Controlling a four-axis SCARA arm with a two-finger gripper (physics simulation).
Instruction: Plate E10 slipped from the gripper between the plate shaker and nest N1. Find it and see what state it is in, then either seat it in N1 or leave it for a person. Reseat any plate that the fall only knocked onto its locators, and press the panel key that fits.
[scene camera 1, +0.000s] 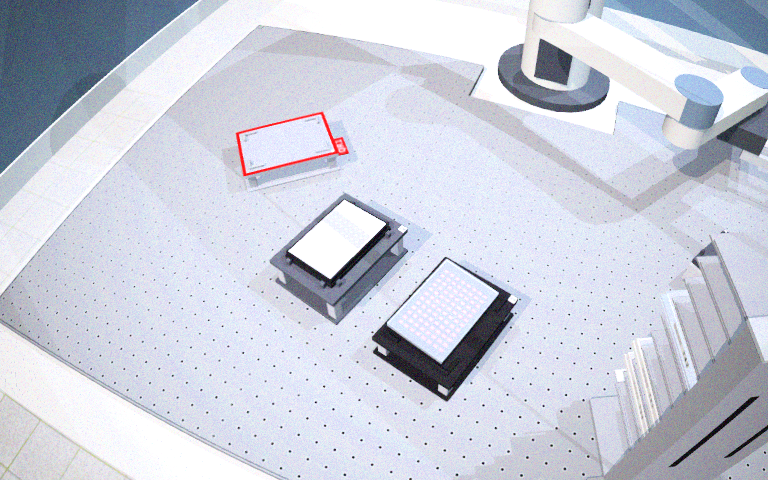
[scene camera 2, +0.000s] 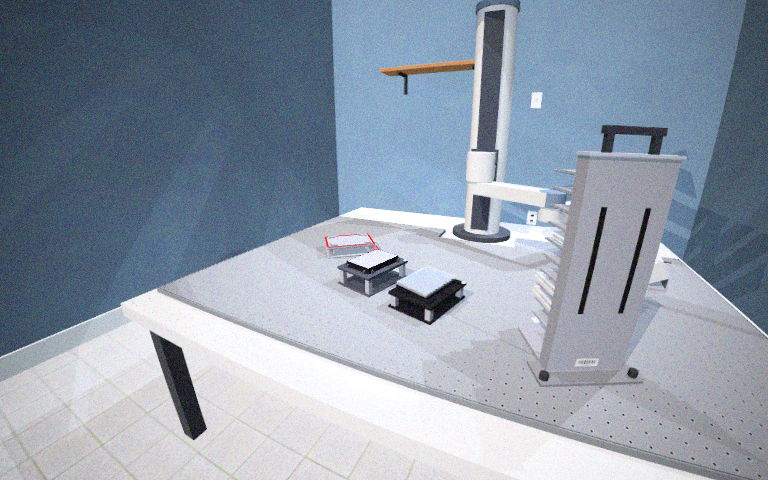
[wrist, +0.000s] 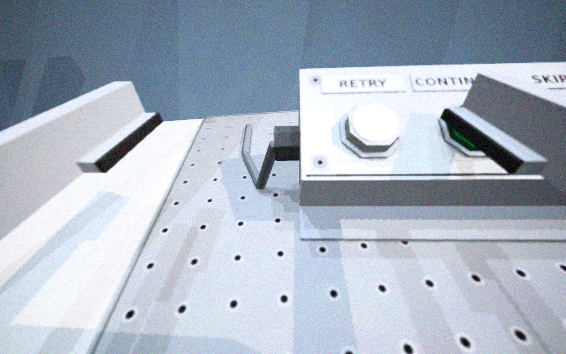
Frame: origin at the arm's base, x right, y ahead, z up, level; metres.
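Seen in the pictures: gripper, between the fingertips: (wrist: 296, 98); arm's base, origin of its link: (scene camera 1: 553, 78) (scene camera 2: 480, 234).
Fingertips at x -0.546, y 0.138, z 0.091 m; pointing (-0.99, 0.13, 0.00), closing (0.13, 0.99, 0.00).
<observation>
Offsets run from my fingertips to a thing's top centre. "spot": to the spot under its first point.
My gripper (wrist: 296, 98) is open, its fingers wide apart before the key panel @(dz +0.006, dx -0.004, dy +0.113 m) (wrist: 425, 192) in the wrist view. The white RETRY key @(dz -0.004, dx +0.009, dy +0.037 m) (wrist: 374, 125) stands between the fingers. The green CONTINUE key @(dz -0.007, dx +0.013, dy +0.086 m) (wrist: 462, 140) is partly hidden by the right finger; the SKIP label @(spot: dz +0.000, dx -0.006, dy +0.137 m) (wrist: 547, 79) is cut off by the frame. In the scene views, a plate with pinkish wells @(dz -0.013, dx +0.572, dy +0.552 m) (scene camera 1: 444, 310) (scene camera 2: 428, 281) lies on a black stand (scene camera 1: 475, 352). A white-topped piece @(dz -0.011, dx +0.746, dy +0.500 m) (scene camera 1: 336, 240) (scene camera 2: 372, 260) sits on a dark grey stand (scene camera 1: 305, 275). I cannot read which is E10 or N1.
A red-outlined pale stand (scene camera 1: 280, 122) (scene camera 2: 350, 245) is at the back left. A tall grey plate rack (scene camera 1: 679, 413) (scene camera 2: 617, 254) stands at the right. The arm's column (scene camera 1: 529, 56) (scene camera 2: 509, 113) rises at the back. A bent grey bracket @(spot: dz -0.068, dx -0.020, dy -0.024 m) (wrist: 260, 182) sticks out left of the panel.
</observation>
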